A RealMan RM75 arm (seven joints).
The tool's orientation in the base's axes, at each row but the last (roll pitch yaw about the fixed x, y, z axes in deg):
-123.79, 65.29, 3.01
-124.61, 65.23, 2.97
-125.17, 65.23, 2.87
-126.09, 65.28, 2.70
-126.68, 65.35, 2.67
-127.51, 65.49, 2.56
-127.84, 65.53, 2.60
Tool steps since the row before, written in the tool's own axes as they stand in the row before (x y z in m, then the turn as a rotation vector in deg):
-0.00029, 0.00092, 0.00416, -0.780, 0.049, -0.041
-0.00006, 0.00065, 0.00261, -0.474, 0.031, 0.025
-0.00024, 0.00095, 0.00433, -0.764, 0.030, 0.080
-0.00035, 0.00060, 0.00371, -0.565, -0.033, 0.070
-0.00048, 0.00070, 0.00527, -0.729, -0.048, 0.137
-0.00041, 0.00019, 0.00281, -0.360, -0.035, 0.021
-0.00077, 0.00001, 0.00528, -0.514, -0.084, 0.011
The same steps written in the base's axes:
-0.00307, 0.00279, -0.00102, -0.339, -0.079, 0.701
-0.00195, 0.00168, -0.00079, -0.234, -0.009, 0.414
-0.00322, 0.00283, -0.00115, -0.386, 0.029, 0.664
-0.00269, 0.00252, -0.00080, -0.253, 0.064, 0.507
-0.00375, 0.00364, -0.00111, -0.350, 0.122, 0.644
-0.00196, 0.00203, -0.00040, -0.137, 0.032, 0.334
-0.00346, 0.00401, -0.00064, -0.161, 0.053, 0.493

